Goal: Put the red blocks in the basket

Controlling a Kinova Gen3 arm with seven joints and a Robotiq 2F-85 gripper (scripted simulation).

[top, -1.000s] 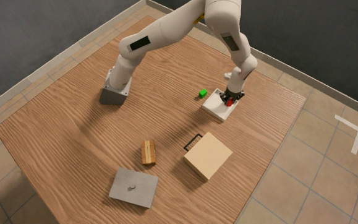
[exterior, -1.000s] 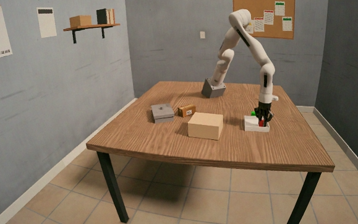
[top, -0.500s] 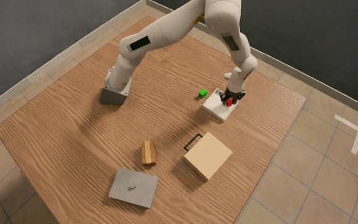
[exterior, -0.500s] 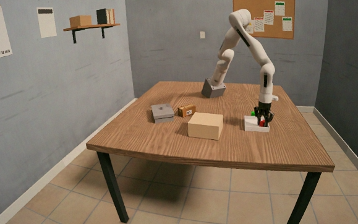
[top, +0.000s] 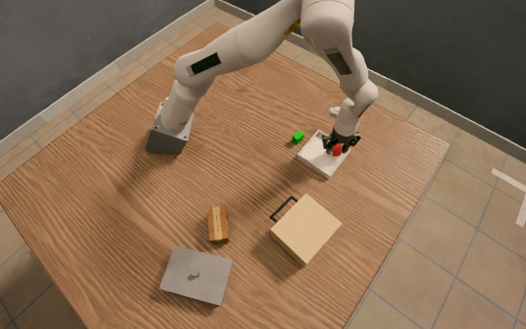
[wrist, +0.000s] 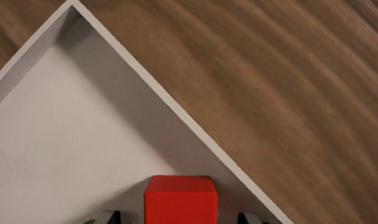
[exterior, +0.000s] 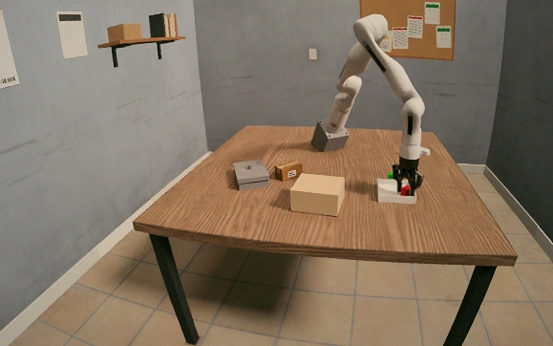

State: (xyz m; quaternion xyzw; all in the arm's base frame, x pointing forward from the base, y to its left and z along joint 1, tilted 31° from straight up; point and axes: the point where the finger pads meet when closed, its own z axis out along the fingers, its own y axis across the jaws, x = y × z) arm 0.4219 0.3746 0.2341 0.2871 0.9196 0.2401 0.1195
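Now: the white basket 2 cm behind my hand, 4 cm to the right of it and 2 cm below it. Also, from my hand: green block (14 cm behind, 7 cm to the right, 2 cm below); then light wooden cabinet (15 cm ahead, 29 cm to the right, 1 cm above); then brown cardboard box (2 cm behind, 50 cm to the right).
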